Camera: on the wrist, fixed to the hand. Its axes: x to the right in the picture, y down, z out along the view.
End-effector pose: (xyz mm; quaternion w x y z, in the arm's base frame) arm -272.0 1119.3 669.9 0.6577 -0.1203 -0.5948 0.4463
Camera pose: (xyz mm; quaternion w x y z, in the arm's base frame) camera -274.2 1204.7 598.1 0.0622 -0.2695 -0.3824 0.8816
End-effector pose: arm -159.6 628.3 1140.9 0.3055 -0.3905 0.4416 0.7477
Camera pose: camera -231.1 543.9 1155.9 0.1259 -0.2291 -0.6432 -0.7197
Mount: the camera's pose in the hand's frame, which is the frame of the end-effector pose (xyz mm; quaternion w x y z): 14.1 99.4 -48.8 0.6943 0.1839 -0.2003 0.6664
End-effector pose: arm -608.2 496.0 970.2 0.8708 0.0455 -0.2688 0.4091
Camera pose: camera -653.1 586.0 921.8 0.2698 0.0945 -0.3161 0.9046
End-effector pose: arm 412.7 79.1 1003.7 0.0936 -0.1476 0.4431 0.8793
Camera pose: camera 378.7 -18.4 1046.1 0.4051 -0.3861 -0.5489 -0.6209
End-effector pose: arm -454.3 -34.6 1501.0 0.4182 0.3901 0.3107 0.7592
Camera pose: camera -539.8 -74.8 1560.5 0.2251 -0.7068 -0.0116 -0.6705
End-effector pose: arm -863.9 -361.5 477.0 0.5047 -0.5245 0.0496 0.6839
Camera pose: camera -904.3 -429.9 398.6 0.0011 -0.1013 0.4086 0.9071
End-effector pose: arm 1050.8 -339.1 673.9 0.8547 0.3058 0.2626 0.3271
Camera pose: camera 988.7 -252.3 706.5 0.3718 0.6100 -0.1325 0.6871
